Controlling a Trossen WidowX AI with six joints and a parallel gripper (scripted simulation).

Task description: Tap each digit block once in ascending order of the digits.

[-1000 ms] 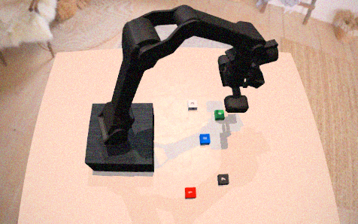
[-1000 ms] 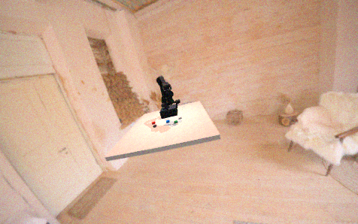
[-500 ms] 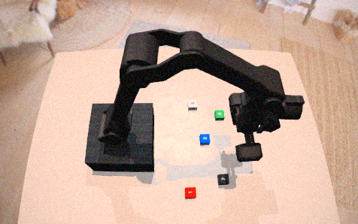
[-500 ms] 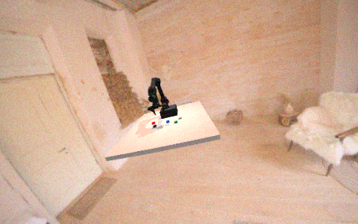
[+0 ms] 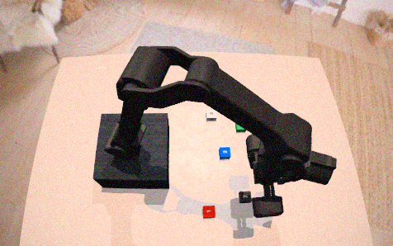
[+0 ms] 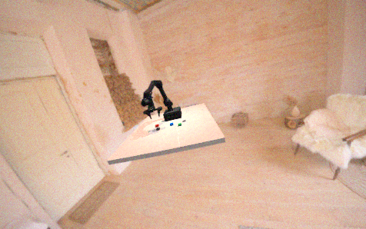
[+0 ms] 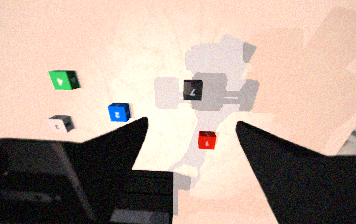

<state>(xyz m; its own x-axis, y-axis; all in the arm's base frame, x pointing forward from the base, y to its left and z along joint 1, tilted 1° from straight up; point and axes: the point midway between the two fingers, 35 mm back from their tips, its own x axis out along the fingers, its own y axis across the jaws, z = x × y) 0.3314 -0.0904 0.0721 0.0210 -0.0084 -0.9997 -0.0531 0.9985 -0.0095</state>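
Now: gripper tip 100 mm past the red block, 50 mm to the left of it and 120 mm above it. The rest, counted from my gripper tip: blue block 50 mm behind, 130 mm to the left, 120 mm below; then green block 220 mm to the left, 120 mm below; then dark grey block 10 mm to the right, 120 mm below.
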